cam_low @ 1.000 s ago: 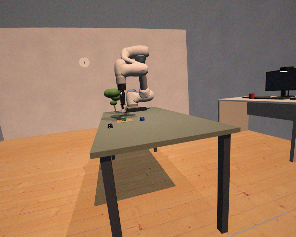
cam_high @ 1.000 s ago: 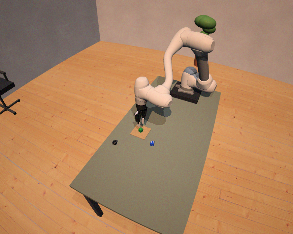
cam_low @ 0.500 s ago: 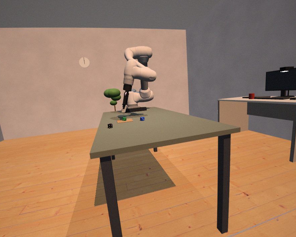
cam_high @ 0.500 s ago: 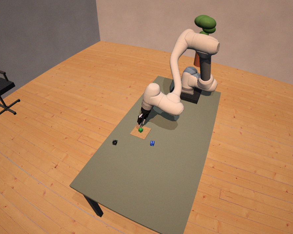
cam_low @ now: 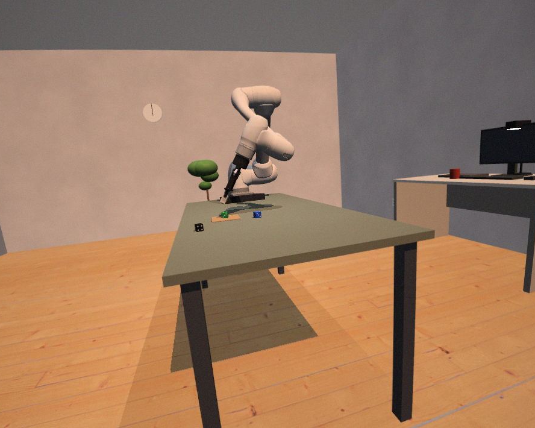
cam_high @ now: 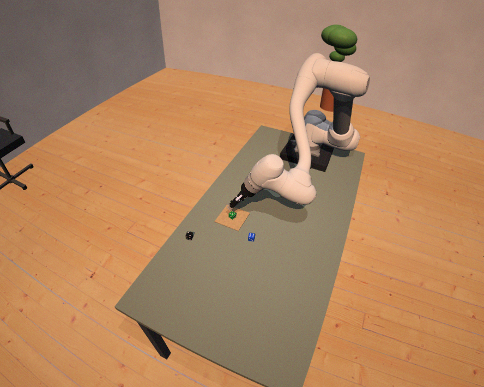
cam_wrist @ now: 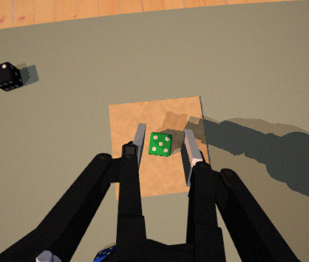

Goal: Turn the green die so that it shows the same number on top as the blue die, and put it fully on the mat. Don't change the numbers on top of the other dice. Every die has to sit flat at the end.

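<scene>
My hand is 90 mm above the green die and 10 mm to the left of it. Also, from my hand: black die: 200 mm ahead, 170 mm to the right, 100 mm below; blue die: 130 mm to the left, 100 mm below, 100 mm ahead; tan mat: 110 mm below, 10 mm to the right.
</scene>
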